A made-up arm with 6 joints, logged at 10 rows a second.
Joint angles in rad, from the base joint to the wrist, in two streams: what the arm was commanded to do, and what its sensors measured. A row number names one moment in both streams.
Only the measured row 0 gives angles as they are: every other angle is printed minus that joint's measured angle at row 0.
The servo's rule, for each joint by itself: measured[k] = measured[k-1] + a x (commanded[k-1-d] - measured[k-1]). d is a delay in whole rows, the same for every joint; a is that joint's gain. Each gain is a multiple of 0.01, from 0.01 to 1. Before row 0 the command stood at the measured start. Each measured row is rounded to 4 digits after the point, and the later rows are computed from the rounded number. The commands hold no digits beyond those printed.
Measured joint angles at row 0: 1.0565, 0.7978, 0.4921, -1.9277, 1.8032, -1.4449
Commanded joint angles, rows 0 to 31: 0.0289, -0.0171, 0.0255, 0.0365, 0.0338, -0.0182; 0.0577, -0.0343, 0.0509, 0.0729, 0.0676, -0.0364; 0.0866, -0.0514, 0.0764, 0.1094, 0.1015, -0.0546; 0.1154, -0.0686, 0.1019, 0.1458, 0.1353, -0.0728; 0.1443, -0.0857, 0.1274, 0.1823, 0.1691, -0.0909; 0.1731, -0.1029, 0.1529, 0.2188, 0.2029, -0.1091; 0.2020, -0.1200, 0.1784, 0.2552, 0.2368, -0.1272; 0.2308, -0.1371, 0.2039, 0.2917, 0.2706, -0.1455; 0.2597, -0.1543, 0.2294, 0.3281, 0.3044, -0.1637; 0.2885, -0.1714, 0.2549, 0.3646, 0.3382, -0.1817; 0.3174, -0.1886, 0.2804, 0.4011, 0.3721, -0.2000; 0.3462, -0.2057, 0.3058, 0.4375, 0.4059, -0.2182; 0.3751, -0.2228, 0.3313, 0.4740, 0.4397, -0.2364; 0.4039, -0.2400, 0.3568, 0.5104, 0.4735, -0.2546; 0.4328, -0.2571, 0.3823, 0.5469, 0.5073, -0.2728; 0.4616, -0.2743, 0.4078, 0.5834, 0.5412, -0.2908; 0.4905, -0.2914, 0.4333, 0.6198, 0.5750, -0.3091; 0.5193, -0.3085, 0.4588, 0.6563, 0.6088, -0.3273; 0.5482, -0.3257, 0.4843, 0.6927, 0.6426, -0.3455; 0.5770, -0.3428, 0.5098, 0.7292, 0.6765, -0.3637; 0.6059, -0.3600, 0.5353, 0.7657, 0.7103, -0.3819; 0.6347, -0.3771, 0.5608, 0.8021, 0.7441, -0.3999; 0.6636, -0.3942, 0.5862, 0.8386, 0.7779, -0.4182; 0.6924, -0.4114, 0.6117, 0.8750, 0.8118, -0.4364; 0.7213, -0.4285, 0.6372, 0.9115, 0.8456, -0.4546; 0.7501, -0.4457, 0.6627, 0.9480, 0.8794, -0.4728; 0.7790, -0.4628, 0.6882, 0.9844, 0.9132, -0.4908; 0.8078, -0.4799, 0.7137, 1.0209, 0.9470, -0.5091; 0.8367, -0.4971, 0.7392, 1.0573, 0.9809, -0.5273; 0.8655, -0.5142, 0.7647, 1.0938, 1.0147, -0.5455; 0.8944, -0.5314, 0.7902, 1.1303, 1.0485, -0.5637; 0.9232, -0.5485, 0.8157, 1.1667, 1.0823, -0.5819
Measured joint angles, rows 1 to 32: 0.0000, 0.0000, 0.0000, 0.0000, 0.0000, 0.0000; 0.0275, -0.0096, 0.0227, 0.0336, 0.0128, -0.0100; 0.0562, -0.0234, 0.0478, 0.0698, 0.0336, -0.0245; 0.0851, -0.0391, 0.0733, 0.1062, 0.0594, -0.0411; 0.1139, -0.0556, 0.0988, 0.1426, 0.0882, -0.0585; 0.1428, -0.0725, 0.1243, 0.1791, 0.1189, -0.0763; 0.1716, -0.0895, 0.1498, 0.2156, 0.1508, -0.0943; 0.2005, -0.1066, 0.1753, 0.2520, 0.1835, -0.1124; 0.2293, -0.1237, 0.2008, 0.2885, 0.2166, -0.1306; 0.2582, -0.1408, 0.2263, 0.3249, 0.2500, -0.1488; 0.2870, -0.1579, 0.2518, 0.3614, 0.2835, -0.1669; 0.3159, -0.1751, 0.2773, 0.3979, 0.3172, -0.1851; 0.3447, -0.1922, 0.3027, 0.4343, 0.3509, -0.2033; 0.3736, -0.2093, 0.3282, 0.4708, 0.3846, -0.2215; 0.4024, -0.2265, 0.3537, 0.5072, 0.4184, -0.2397; 0.4313, -0.2436, 0.3792, 0.5437, 0.4522, -0.2579; 0.4601, -0.2608, 0.4047, 0.5802, 0.4860, -0.2760; 0.4890, -0.2779, 0.4302, 0.6166, 0.5198, -0.2942; 0.5178, -0.2950, 0.4557, 0.6531, 0.5536, -0.3124; 0.5467, -0.3122, 0.4812, 0.6895, 0.5874, -0.3306; 0.5755, -0.3293, 0.5067, 0.7260, 0.6213, -0.3488; 0.6044, -0.3465, 0.5322, 0.7625, 0.6551, -0.3670; 0.6332, -0.3636, 0.5577, 0.7989, 0.6889, -0.3851; 0.6621, -0.3807, 0.5831, 0.8354, 0.7227, -0.4033; 0.6909, -0.3979, 0.6086, 0.8718, 0.7566, -0.4215; 0.7198, -0.4150, 0.6341, 0.9083, 0.7904, -0.4397; 0.7486, -0.4322, 0.6596, 0.9448, 0.8242, -0.4579; 0.7775, -0.4493, 0.6851, 0.9812, 0.8580, -0.4760; 0.8063, -0.4664, 0.7106, 1.0177, 0.8918, -0.4942; 0.8352, -0.4836, 0.7361, 1.0541, 0.9257, -0.5124; 0.8640, -0.5007, 0.7616, 1.0906, 0.9595, -0.5306; 0.8929, -0.5179, 0.7871, 1.1271, 0.9933, -0.5488
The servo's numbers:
d 1
a 0.95 0.56 0.89 0.92 0.38 0.55

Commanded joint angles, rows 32 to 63: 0.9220, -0.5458, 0.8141, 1.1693, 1.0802, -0.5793; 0.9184, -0.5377, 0.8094, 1.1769, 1.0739, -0.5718; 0.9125, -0.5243, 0.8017, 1.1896, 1.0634, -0.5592; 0.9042, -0.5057, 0.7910, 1.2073, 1.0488, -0.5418; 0.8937, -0.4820, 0.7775, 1.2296, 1.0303, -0.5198; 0.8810, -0.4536, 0.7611, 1.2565, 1.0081, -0.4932; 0.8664, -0.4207, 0.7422, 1.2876, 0.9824, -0.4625; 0.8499, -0.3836, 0.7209, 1.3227, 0.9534, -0.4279; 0.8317, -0.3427, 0.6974, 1.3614, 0.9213, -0.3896; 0.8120, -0.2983, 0.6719, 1.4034, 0.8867, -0.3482; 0.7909, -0.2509, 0.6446, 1.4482, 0.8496, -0.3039; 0.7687, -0.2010, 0.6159, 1.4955, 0.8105, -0.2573; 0.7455, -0.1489, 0.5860, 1.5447, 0.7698, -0.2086; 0.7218, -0.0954, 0.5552, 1.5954, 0.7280, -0.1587; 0.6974, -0.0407, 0.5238, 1.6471, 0.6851, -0.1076; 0.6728, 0.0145, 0.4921, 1.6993, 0.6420, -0.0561; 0.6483, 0.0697, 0.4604, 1.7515, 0.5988, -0.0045; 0.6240, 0.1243, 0.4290, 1.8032, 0.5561, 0.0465; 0.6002, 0.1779, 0.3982, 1.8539, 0.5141, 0.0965; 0.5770, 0.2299, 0.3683, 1.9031, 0.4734, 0.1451; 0.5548, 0.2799, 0.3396, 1.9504, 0.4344, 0.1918; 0.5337, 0.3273, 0.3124, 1.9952, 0.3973, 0.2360; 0.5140, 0.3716, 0.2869, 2.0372, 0.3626, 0.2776; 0.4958, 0.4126, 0.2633, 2.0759, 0.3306, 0.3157; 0.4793, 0.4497, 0.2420, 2.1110, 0.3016, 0.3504; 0.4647, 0.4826, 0.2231, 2.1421, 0.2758, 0.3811; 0.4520, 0.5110, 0.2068, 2.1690, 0.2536, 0.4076; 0.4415, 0.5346, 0.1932, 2.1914, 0.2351, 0.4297; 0.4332, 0.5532, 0.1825, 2.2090, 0.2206, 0.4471; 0.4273, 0.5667, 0.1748, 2.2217, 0.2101, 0.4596; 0.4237, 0.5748, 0.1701, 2.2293, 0.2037, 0.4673; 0.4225, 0.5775, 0.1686, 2.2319, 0.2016, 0.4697
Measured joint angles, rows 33 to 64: 0.9217, -0.5350, 0.8126, 1.1635, 1.0271, -0.5670; 0.9220, -0.5410, 0.8139, 1.1688, 1.0473, -0.5738; 0.9186, -0.5392, 0.8099, 1.1763, 1.0574, -0.5727; 0.9128, -0.5309, 0.8026, 1.1885, 1.0597, -0.5653; 0.9046, -0.5168, 0.7923, 1.2058, 1.0556, -0.5524; 0.8942, -0.4973, 0.7791, 1.2277, 1.0460, -0.5345; 0.8817, -0.4728, 0.7631, 1.2542, 1.0316, -0.5118; 0.8672, -0.4436, 0.7445, 1.2849, 1.0129, -0.4847; 0.8508, -0.4100, 0.7235, 1.3197, 0.9903, -0.4535; 0.8327, -0.3723, 0.7003, 1.3581, 0.9641, -0.4184; 0.8130, -0.3309, 0.6750, 1.3998, 0.9347, -0.3798; 0.7920, -0.2861, 0.6479, 1.4443, 0.9024, -0.3381; 0.7699, -0.2384, 0.6194, 1.4914, 0.8675, -0.2937; 0.7467, -0.1883, 0.5897, 1.5404, 0.8304, -0.2469; 0.7230, -0.1363, 0.5590, 1.5910, 0.7915, -0.1984; 0.6987, -0.0828, 0.5277, 1.6426, 0.7511, -0.1485; 0.6741, -0.0283, 0.4960, 1.6948, 0.7096, -0.0977; 0.6496, 0.0266, 0.4643, 1.7470, 0.6675, -0.0464; 0.6253, 0.0813, 0.4329, 1.7987, 0.6252, 0.0047; 0.6015, 0.1354, 0.4020, 1.8495, 0.5830, 0.0552; 0.5782, 0.1883, 0.3720, 1.8988, 0.5414, 0.1046; 0.5560, 0.2396, 0.3432, 1.9463, 0.5007, 0.1526; 0.5348, 0.2887, 0.3158, 1.9913, 0.4614, 0.1985; 0.5150, 0.3351, 0.2901, 2.0335, 0.4239, 0.2420; 0.4968, 0.3785, 0.2662, 2.0725, 0.3884, 0.2825; 0.4802, 0.4184, 0.2447, 2.1079, 0.3554, 0.3198; 0.4655, 0.4544, 0.2255, 2.1394, 0.3252, 0.3535; 0.4527, 0.4861, 0.2089, 2.1666, 0.2980, 0.3833; 0.4421, 0.5133, 0.1949, 2.1894, 0.2741, 0.4088; 0.4336, 0.5356, 0.1839, 2.2074, 0.2538, 0.4299; 0.4276, 0.5530, 0.1758, 2.2206, 0.2372, 0.4462; 0.4239, 0.5652, 0.1707, 2.2286, 0.2245, 0.4578
